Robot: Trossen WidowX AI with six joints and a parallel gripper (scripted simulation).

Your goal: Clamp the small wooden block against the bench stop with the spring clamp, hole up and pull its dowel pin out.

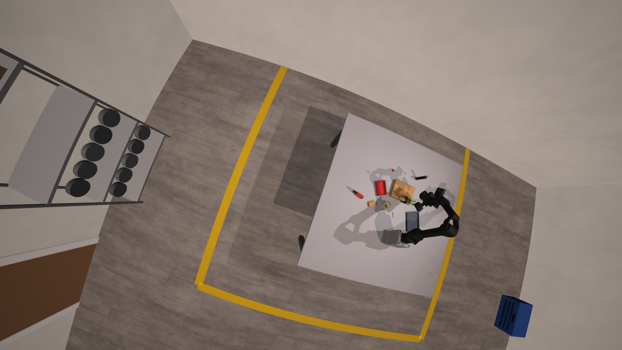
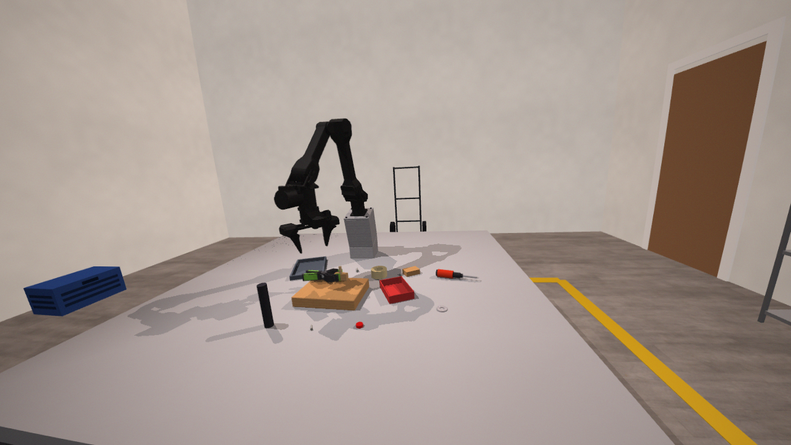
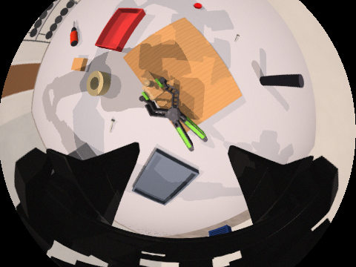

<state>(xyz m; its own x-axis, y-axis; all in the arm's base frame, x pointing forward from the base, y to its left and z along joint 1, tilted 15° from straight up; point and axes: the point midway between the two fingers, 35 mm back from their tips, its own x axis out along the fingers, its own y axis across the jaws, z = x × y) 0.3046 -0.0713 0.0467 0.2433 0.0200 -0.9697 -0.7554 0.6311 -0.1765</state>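
Right now the dowel pin is 120 mm below my hand and 80 mm to the left of it. The rest, counted from my hand: bench stop 130 mm below, 80 mm to the left, 20 mm behind; then wooden board 160 mm below, 80 mm to the left, 60 mm ahead; then small wooden block 130 mm below, 80 mm to the left.
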